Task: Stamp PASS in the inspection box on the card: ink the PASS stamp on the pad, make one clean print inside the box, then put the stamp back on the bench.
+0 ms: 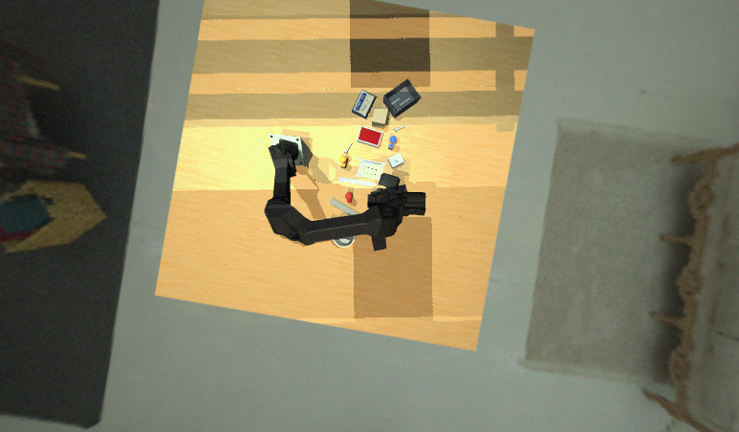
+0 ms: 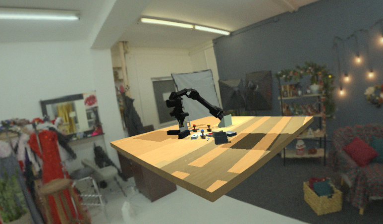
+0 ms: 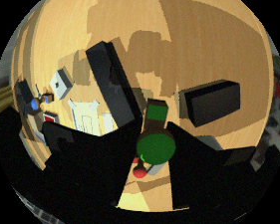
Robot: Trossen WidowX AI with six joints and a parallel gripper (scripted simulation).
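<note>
My gripper tip is 120 mm past the red stamp, 70 mm above it and 10 mm to the right of it. Round my gripper tip: grey bar 130 mm behind, 80 mm below, 40 mm to the right; white card 130 mm to the left, 90 mm below, 70 mm behind; green-knobbed PASS stamp right at my gripper tip.
</note>
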